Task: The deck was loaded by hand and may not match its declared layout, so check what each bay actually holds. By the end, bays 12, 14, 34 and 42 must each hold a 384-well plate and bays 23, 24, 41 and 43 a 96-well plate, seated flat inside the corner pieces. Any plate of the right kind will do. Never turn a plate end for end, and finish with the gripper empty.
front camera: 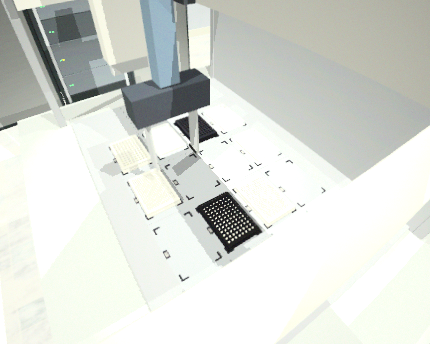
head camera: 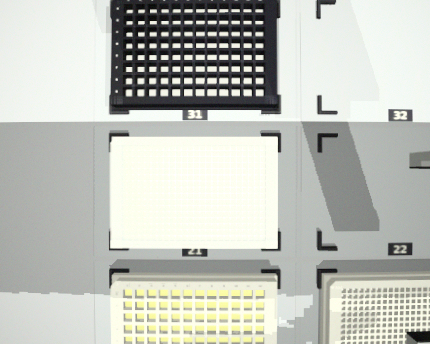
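Seen in the pictures: gripper, fingertip midpoint: (front camera: 175, 157); robot's base, link origin: (front camera: 109, 147).
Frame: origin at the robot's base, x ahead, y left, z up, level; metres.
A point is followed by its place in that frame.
Observation:
My gripper (front camera: 174, 159) @(x 0.210, y 0.120, z 0.066 m) is open and empty, with its two jaws hanging apart above the deck near bay 22; parts of the jaws show at the head view's right edge. A black 96-well plate (front camera: 196, 128) (head camera: 195, 57) @(x 0.065, y 0.251, z 0.013 m) sits in bay 31. A white plate (front camera: 166, 139) @(x 0.073, y 0.153, z 0.012 m) (head camera: 194, 192) @(x 0.065, y 0.150, z 0.014 m) lies in bay 21; its wells are washed out. A 96-well plate with yellow wells (front camera: 131, 153) @(x 0.076, y 0.044, z 0.013 m) (head camera: 194, 311) @(x 0.065, y 0.062, z 0.014 m) is in the bay below 21. Right of it is a pale 384-well plate (front camera: 155, 193) @(x 0.243, y 0.042, z 0.013 m) (head camera: 385, 310) @(x 0.209, y 0.061, z 0.014 m). Nearer the front camera are another black 96-well plate (front camera: 229, 221) @(x 0.402, y 0.147, z 0.012 m) and a pale plate (front camera: 265, 201) @(x 0.405, y 0.249, z 0.014 m), wells unclear.
Black corner pieces mark bay 22 (head camera: 400, 248) @(x 0.228, y 0.105, z 0.000 m) and bay 32 (head camera: 400, 115) @(x 0.228, y 0.211, z 0.000 m). A pale upright block (front camera: 114, 37) @(x 0.107, y 0.067, z 0.329 m) stands behind the gripper's left side in the front view. A grey side wall (front camera: 320, 95) @(x 0.301, y 0.499, z 0.167 m) rises along the deck's right.

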